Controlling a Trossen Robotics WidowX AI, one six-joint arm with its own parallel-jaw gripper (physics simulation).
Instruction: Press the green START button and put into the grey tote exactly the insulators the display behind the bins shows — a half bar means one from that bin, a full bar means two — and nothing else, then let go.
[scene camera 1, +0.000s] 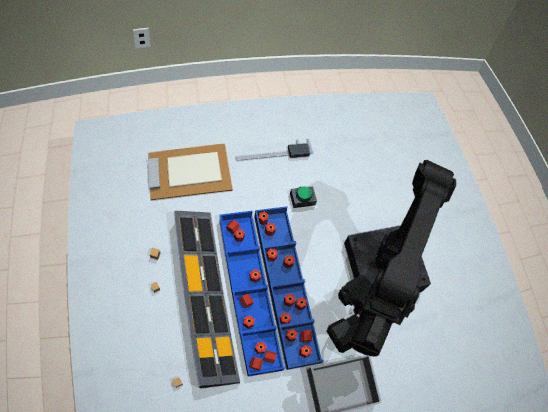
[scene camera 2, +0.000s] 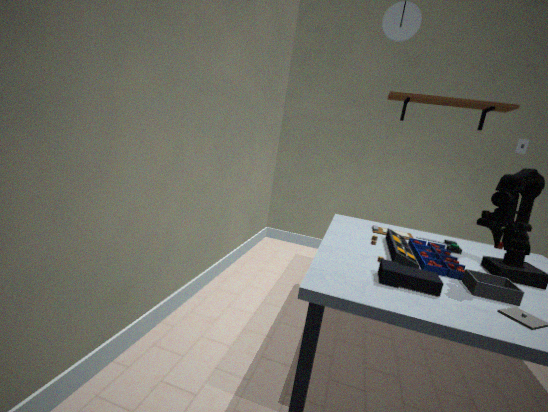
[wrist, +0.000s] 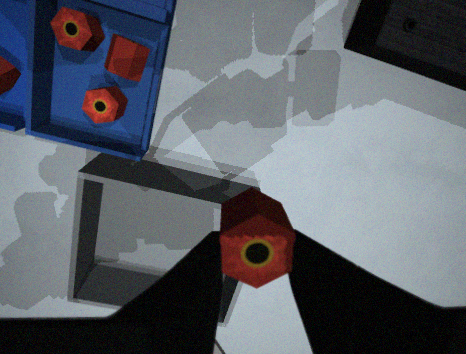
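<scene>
My gripper (scene camera 2: 499, 244) (wrist: 253, 241) is shut on a red hexagonal insulator (wrist: 256, 270), held above the table over the near right corner of the grey tote (scene camera 1: 370, 380) (scene camera 2: 500, 288) (wrist: 150, 177) in the wrist view. No insulator shows in the visible part of the tote. Two columns of blue bins (scene camera 1: 245, 262) (wrist: 65, 100) hold red insulators, some on their sides. The display (scene camera 1: 205, 294) behind them shows a full amber bar in the second row's left cell and half bars in both bottom cells. The green START button (scene camera 1: 304, 193) is beyond the bins' far end.
A clipboard (scene camera 1: 195, 169) and a calliper (scene camera 1: 299, 150) lie beyond the bins. Small tan blocks (scene camera 1: 155, 253) lie behind the display. A long dark box (scene camera 2: 410, 278) stands near the display's end, and a flat plate (scene camera 2: 524, 317) lies near the tote. The arm's base is beside the bins.
</scene>
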